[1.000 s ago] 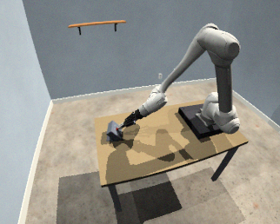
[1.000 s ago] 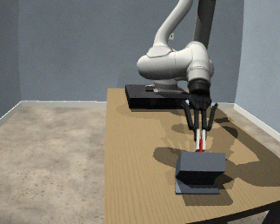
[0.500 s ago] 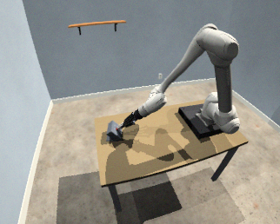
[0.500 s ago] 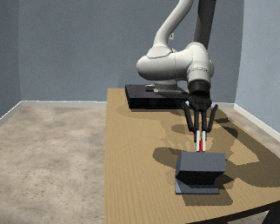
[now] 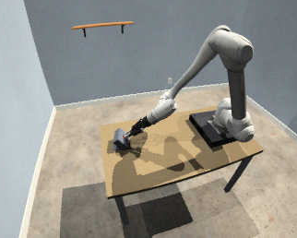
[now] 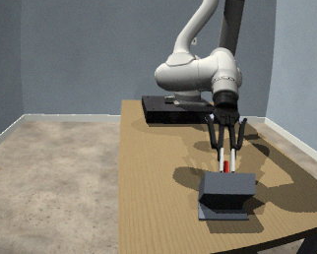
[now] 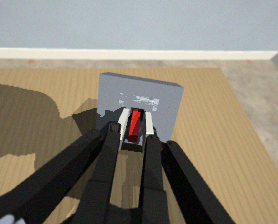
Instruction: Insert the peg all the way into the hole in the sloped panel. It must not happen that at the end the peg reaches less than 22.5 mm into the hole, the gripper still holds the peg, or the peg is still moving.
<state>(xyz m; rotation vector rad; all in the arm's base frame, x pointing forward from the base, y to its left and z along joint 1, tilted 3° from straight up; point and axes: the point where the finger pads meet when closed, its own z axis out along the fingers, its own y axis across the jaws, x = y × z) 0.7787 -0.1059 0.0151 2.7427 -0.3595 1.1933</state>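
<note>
The red peg lies 30 mm below my hand, 20 mm ahead of it and 10 mm to the right of it.
</note>
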